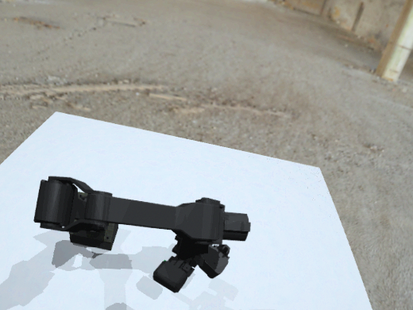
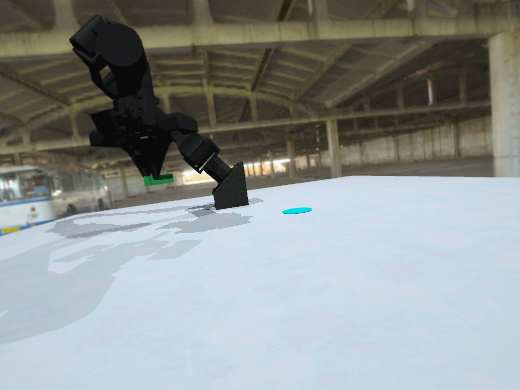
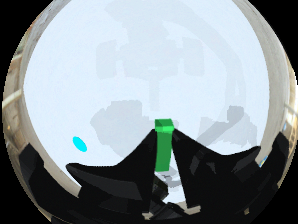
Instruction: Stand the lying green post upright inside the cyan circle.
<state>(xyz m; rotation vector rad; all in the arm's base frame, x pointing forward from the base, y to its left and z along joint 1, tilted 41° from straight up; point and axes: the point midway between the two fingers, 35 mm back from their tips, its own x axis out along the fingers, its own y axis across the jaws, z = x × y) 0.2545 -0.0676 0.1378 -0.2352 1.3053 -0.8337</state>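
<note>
My gripper tip is 10 mm past the cyan circle, 270 mm to the right of it and 100 mm above it. The rest, counted from my gripper tip: green post 20 mm behind, 10 mm to the left.
</note>
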